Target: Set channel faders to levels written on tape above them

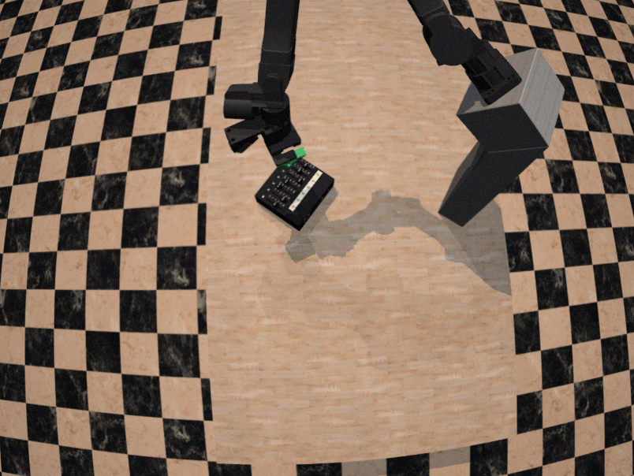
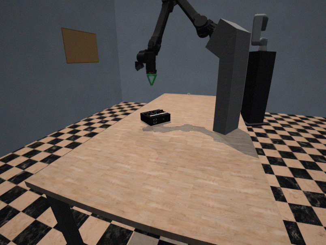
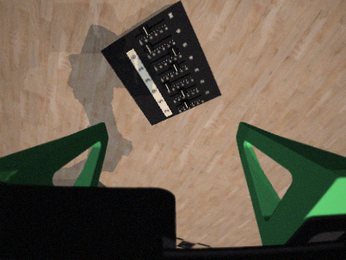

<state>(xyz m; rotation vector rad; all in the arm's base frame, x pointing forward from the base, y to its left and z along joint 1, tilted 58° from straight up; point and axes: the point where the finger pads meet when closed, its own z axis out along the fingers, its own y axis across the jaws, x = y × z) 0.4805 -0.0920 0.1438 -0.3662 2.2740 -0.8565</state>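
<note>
Right now the channel 2 fader cap is 5 cm behind my hand, 1 cm to the right of it and 19 cm below it. Round my hand: channel 3 fader cap (4 cm behind, 2 cm to the left, 19 cm below); channel 4 fader cap (1 cm to the left, 19 cm below); channel 5 fader cap (2 cm ahead, 1 cm to the left, 19 cm below).
</note>
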